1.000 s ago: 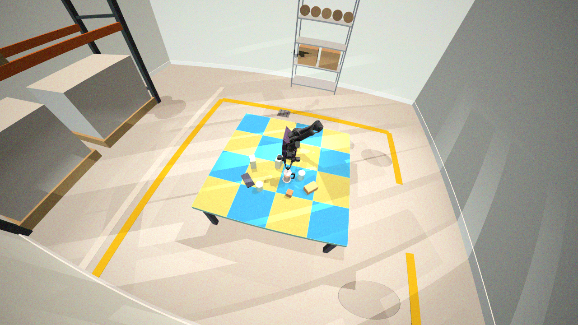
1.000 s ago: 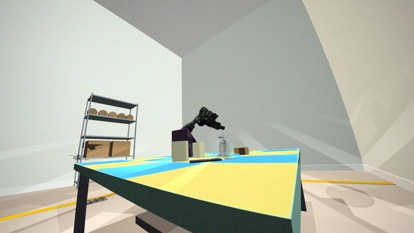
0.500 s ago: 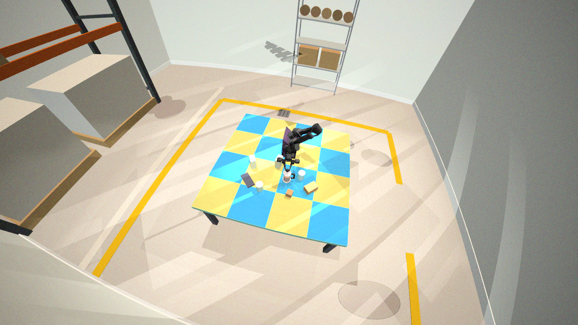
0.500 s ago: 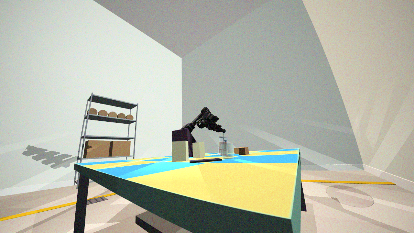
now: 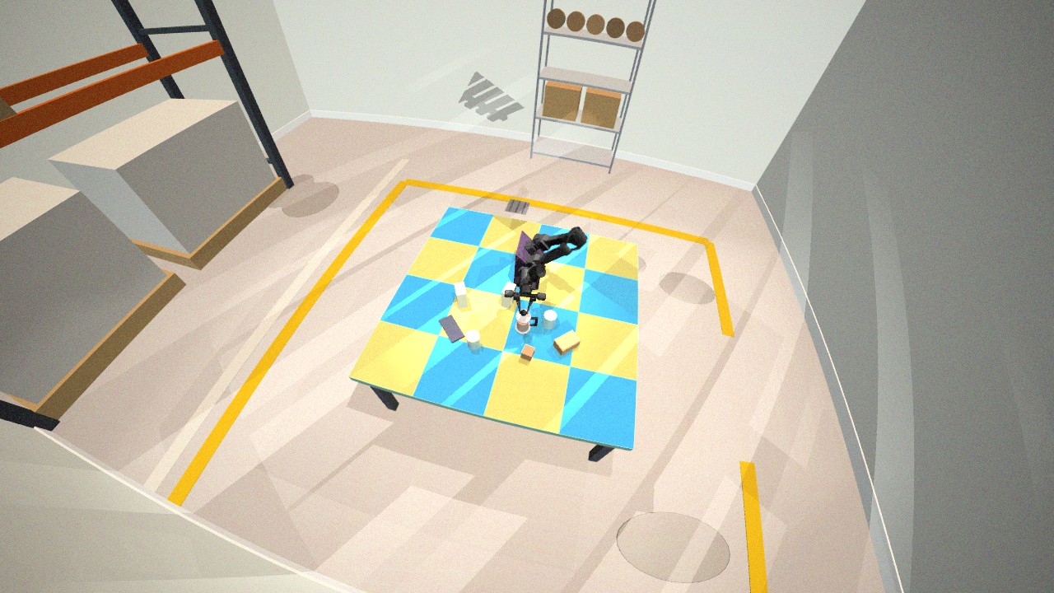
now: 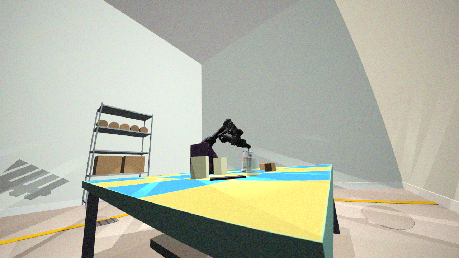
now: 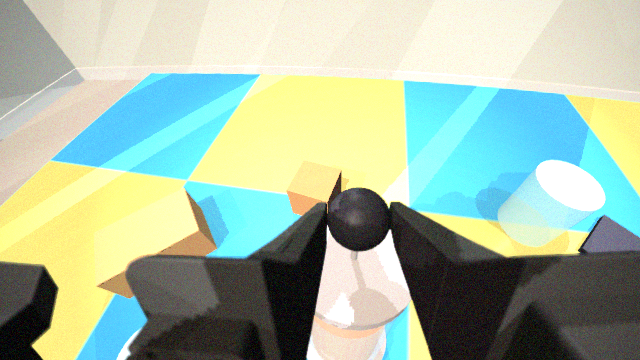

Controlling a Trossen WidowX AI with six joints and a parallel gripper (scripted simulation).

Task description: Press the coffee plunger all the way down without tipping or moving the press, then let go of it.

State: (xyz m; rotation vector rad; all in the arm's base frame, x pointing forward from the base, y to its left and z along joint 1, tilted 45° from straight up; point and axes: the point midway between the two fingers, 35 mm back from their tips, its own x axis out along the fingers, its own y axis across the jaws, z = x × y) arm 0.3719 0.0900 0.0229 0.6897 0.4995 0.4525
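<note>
Now: the coffee press 80 mm below my gripper tip, 30 mm behind it and 10 mm to the left of it. From my gripper tip the other things lie so: dark flat slab (330 mm to the right, 170 mm below, 80 mm ahead).
</note>
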